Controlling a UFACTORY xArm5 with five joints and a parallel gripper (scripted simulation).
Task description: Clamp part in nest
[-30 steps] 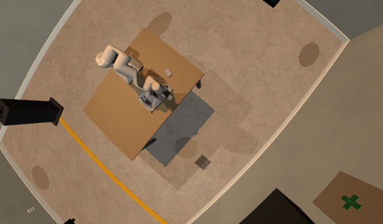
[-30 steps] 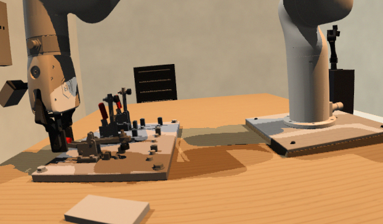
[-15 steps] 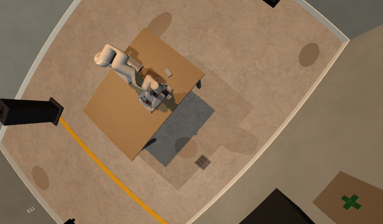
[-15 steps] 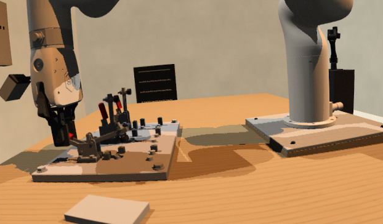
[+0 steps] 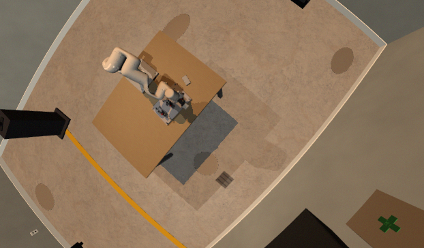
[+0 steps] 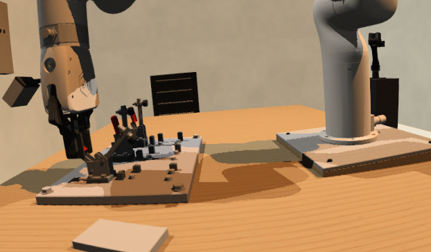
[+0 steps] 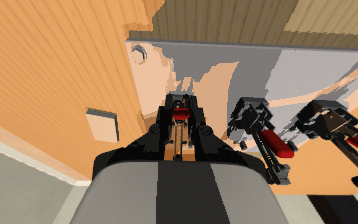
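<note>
My hand is 40 mm past the clamp, 20 mm above it and 10 mm to the right of it. Round my hand: fixture plate (90 mm to the right, 90 mm behind, 70 mm below); then flat tan part (180 mm to the left, 80 mm behind, 70 mm below).
</note>
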